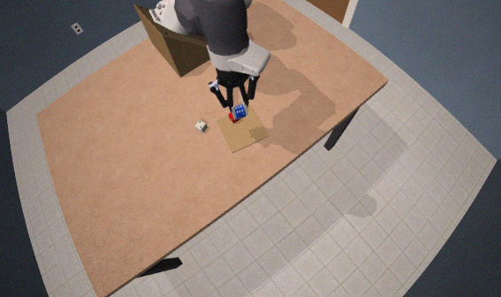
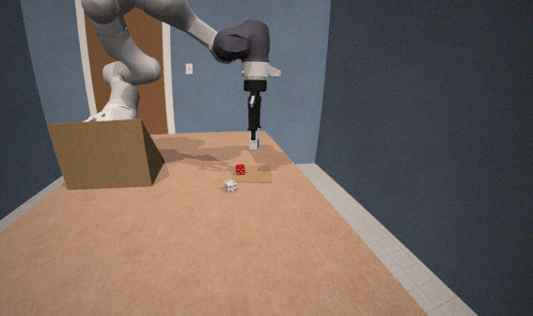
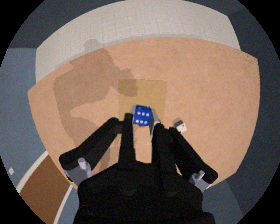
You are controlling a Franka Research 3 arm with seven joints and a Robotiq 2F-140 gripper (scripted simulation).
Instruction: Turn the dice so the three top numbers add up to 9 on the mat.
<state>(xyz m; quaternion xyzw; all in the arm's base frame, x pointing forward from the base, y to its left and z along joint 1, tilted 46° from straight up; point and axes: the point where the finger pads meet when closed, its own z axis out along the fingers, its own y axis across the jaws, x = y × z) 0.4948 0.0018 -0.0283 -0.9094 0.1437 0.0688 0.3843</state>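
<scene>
My gripper is now 14 cm above the tan mat. Also, from my hand: white die 12 cm below, 11 cm to the right, 9 cm behind; then blue die 2 cm below; then red die 12 cm below, 5 cm behind.
</scene>
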